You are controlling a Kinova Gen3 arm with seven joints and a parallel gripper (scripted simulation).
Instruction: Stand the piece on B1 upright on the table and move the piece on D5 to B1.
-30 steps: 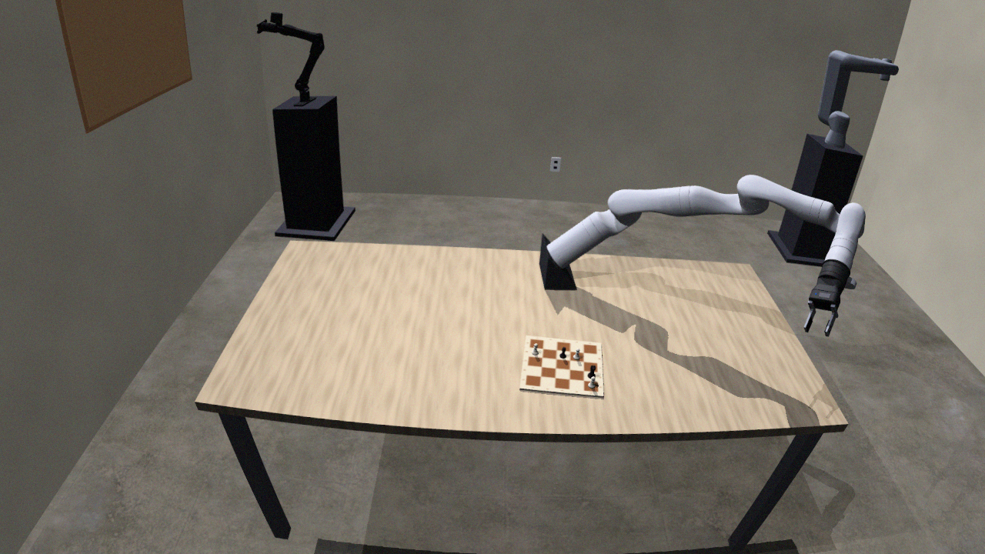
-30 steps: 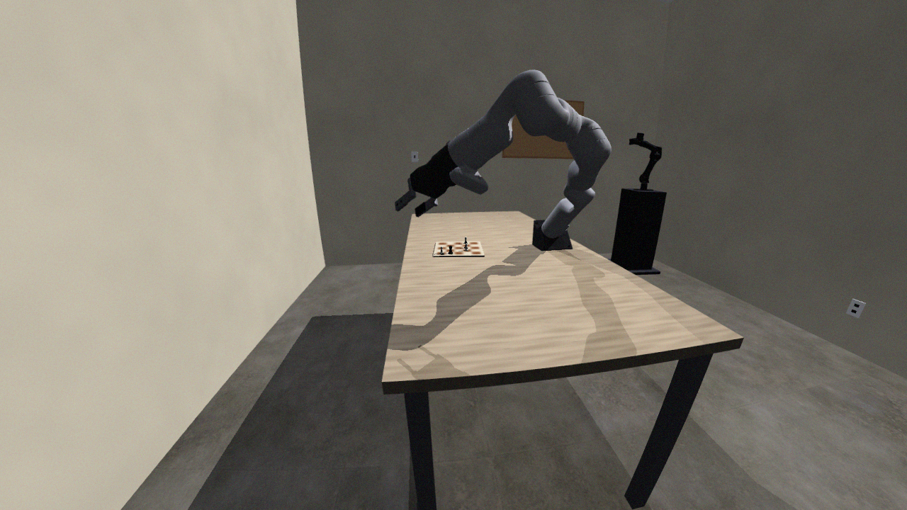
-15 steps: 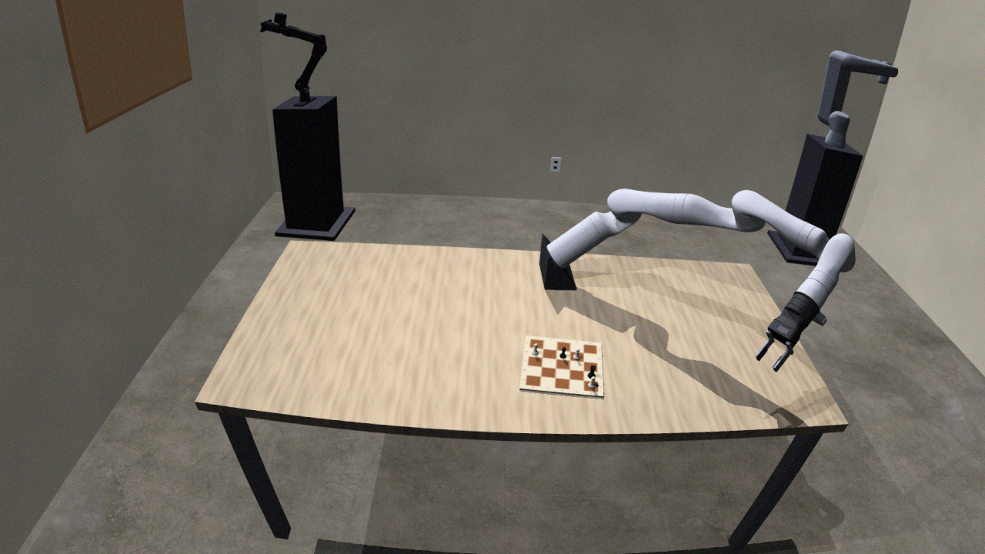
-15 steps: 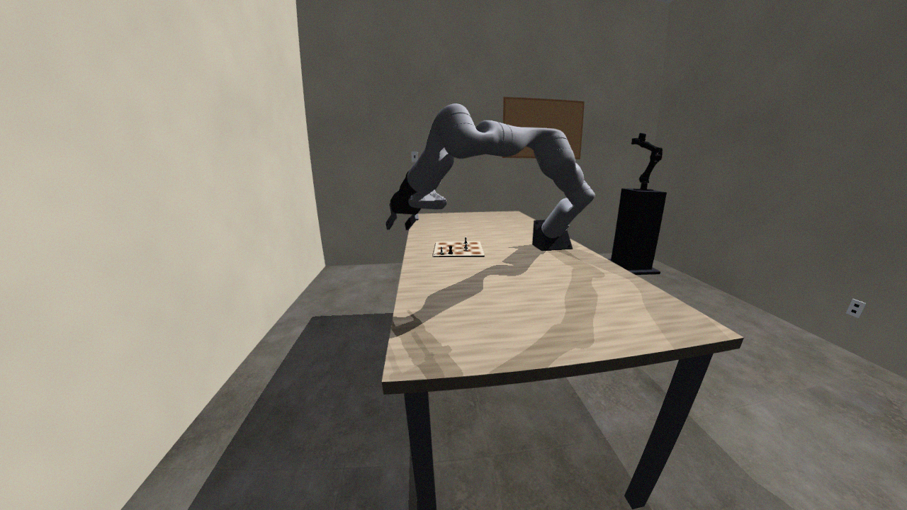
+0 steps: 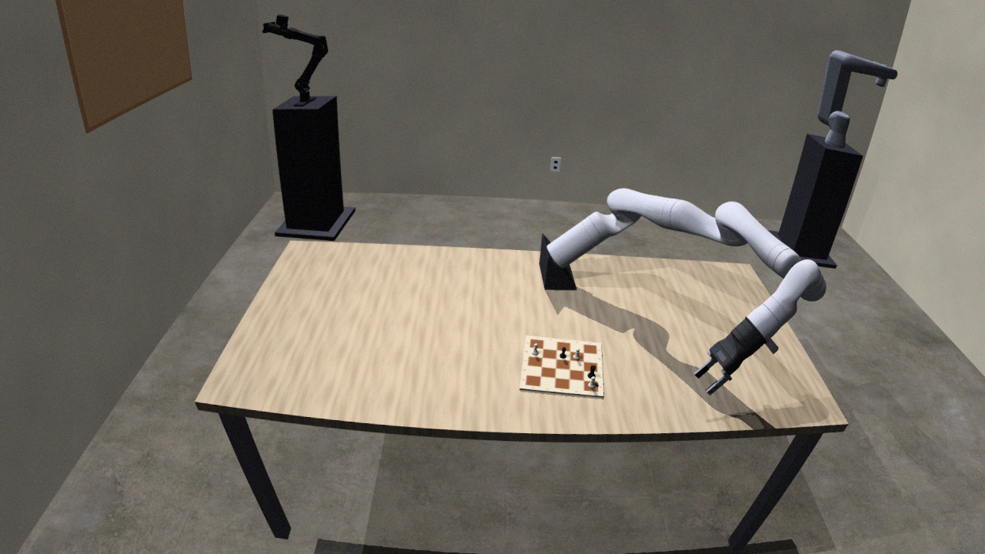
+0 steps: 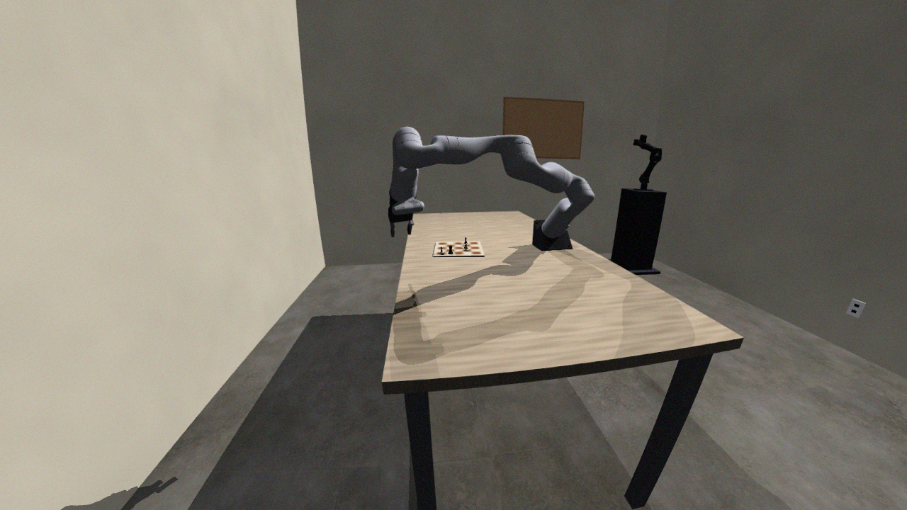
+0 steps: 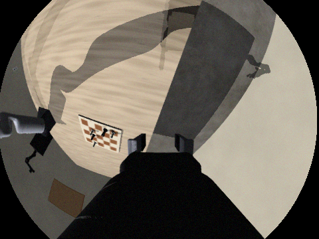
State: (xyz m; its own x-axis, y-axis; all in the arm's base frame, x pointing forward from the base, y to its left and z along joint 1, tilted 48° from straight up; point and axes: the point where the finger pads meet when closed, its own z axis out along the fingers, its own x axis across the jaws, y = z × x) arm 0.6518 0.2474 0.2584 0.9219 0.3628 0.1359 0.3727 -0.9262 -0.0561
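My gripper is now 210 mm past the chessboard, 330 mm to the left of it and 170 mm above it.
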